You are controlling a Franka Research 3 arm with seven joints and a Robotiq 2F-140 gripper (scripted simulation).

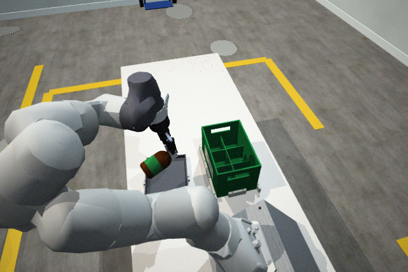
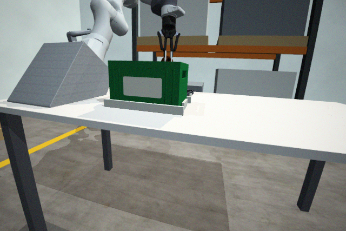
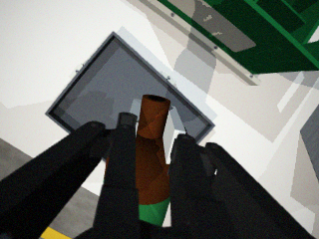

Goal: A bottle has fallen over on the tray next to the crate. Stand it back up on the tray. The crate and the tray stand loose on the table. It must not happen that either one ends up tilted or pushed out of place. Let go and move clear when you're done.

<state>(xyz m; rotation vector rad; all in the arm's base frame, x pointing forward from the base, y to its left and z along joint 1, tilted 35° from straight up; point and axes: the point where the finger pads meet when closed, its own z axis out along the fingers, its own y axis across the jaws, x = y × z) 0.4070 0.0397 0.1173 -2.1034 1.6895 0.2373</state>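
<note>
Now: hand 5 cm to the right of the brown bottle, 3 cm above it and 1 cm past it. Round my hand: grey tray 20 cm below, 4 cm to the left, 1 cm ahead; then green crate 25 cm to the right, 13 cm below, 3 cm behind.
</note>
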